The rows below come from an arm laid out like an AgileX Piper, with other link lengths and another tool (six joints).
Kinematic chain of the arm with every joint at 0, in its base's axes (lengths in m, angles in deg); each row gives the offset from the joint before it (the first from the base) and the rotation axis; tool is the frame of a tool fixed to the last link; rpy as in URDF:
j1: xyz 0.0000 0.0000 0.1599 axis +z
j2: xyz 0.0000 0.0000 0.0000 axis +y
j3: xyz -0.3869 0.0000 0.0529 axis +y
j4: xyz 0.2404 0.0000 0.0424 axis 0.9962 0 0.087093
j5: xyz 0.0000 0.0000 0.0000 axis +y
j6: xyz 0.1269 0.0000 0.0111 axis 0.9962 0 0.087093
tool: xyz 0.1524 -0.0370 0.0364 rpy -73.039 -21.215 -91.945
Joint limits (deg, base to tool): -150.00..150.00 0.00..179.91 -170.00..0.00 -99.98..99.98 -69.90..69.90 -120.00..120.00
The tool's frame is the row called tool.
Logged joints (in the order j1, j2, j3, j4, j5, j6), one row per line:
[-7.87, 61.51, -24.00, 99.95, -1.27, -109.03]
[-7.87, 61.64, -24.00, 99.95, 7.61, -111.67]
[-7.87, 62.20, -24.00, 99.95, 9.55, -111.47]
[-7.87, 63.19, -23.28, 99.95, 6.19, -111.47]
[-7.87, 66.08, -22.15, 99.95, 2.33, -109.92]
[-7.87, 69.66, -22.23, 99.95, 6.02, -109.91]
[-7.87, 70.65, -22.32, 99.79, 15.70, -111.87]
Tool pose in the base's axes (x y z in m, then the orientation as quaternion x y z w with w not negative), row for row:
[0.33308, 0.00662, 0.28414, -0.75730, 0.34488, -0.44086, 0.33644]
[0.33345, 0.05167, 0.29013, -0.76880, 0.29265, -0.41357, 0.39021]
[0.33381, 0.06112, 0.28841, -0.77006, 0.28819, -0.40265, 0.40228]
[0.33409, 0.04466, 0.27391, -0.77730, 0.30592, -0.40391, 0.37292]
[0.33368, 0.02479, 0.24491, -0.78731, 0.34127, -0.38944, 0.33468]
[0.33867, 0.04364, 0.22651, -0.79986, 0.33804, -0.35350, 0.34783]
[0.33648, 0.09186, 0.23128, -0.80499, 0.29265, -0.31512, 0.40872]
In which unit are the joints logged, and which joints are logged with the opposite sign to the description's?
The joints are logged in degrees. Opposite sign: j1.
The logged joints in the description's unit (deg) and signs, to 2 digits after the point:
[7.87, 61.51, -24.00, 99.95, -1.27, -109.03]
[7.87, 61.64, -24.00, 99.95, 7.61, -111.67]
[7.87, 62.20, -24.00, 99.95, 9.55, -111.47]
[7.87, 63.19, -23.28, 99.95, 6.19, -111.47]
[7.87, 66.08, -22.15, 99.95, 2.33, -109.92]
[7.87, 69.66, -22.23, 99.95, 6.02, -109.91]
[7.87, 70.65, -22.32, 99.79, 15.70, -111.87]

